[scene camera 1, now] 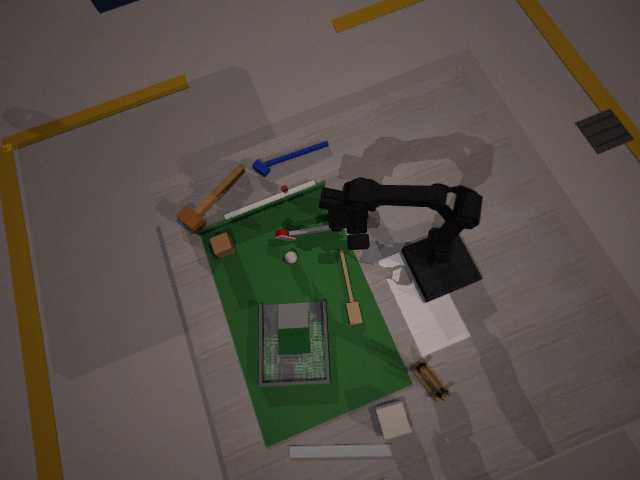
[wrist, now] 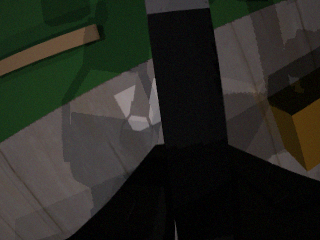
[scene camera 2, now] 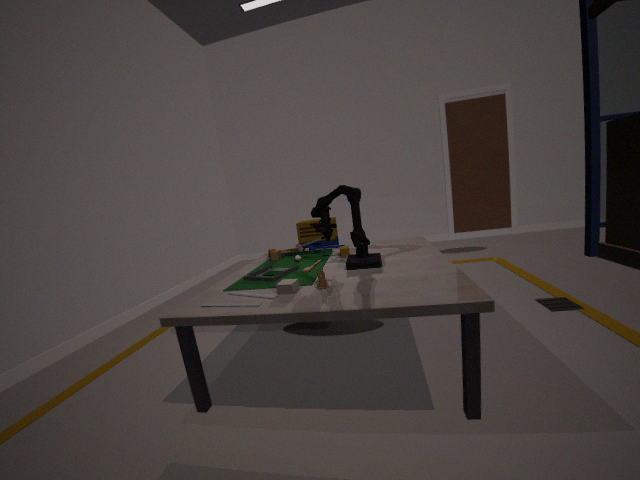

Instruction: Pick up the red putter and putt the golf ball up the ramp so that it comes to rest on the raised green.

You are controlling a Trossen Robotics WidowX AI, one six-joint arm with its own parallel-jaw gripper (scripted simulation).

Labels:
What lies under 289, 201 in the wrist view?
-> My gripper.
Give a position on a wooden mallet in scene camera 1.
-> At 192, 219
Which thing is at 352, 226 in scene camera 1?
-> My gripper.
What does my gripper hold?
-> A red putter.

